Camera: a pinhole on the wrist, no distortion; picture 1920 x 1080 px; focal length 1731.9 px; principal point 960.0 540.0 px. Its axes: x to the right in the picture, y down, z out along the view. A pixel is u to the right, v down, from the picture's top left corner.
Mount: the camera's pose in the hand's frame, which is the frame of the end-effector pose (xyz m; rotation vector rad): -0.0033 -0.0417 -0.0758 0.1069 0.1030 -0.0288
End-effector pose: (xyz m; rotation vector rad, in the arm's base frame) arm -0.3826 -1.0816 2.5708 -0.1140 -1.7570 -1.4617
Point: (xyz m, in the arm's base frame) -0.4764 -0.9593 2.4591
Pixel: 352 273
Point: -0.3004 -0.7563 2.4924
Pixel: outside the picture
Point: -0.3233 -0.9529 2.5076
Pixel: outside the picture
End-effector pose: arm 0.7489 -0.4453 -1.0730 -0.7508 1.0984 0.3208
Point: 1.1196 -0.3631 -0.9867
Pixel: 1125 125
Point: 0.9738 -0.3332 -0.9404
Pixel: 639 411
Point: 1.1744 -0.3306 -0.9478
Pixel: 1029 125
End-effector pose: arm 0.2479 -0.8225 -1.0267 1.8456 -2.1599 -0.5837
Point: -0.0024 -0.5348 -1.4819
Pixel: 175 989
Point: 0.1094 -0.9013 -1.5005
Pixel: 1218 556
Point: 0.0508 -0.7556 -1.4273
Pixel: 778 876
